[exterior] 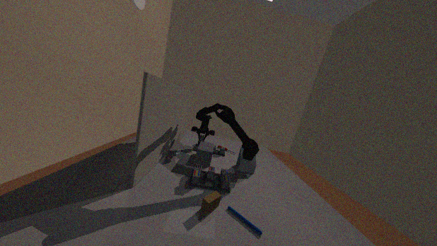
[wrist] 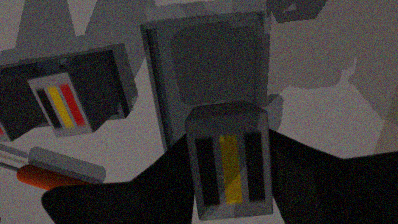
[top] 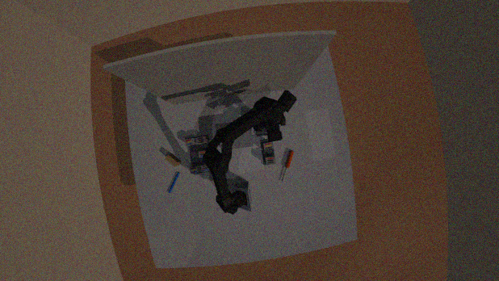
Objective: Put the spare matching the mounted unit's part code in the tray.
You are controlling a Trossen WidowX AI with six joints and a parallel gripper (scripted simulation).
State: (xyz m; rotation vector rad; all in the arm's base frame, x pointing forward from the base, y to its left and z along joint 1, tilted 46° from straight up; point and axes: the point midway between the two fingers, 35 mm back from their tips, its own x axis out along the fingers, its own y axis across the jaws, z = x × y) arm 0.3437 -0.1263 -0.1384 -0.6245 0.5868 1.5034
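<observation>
The black puck is 1 cm ahead of my gripper tip, 8 cm to the right of it and 4 cm below it. From my gripper tip the other things lie so: dark spare (3 cm above); white wall panel (20 cm ahead, 17 cm to the left, 16 cm above); brown block (12 cm behind, 55 cm to the left, 4 cm below).
</observation>
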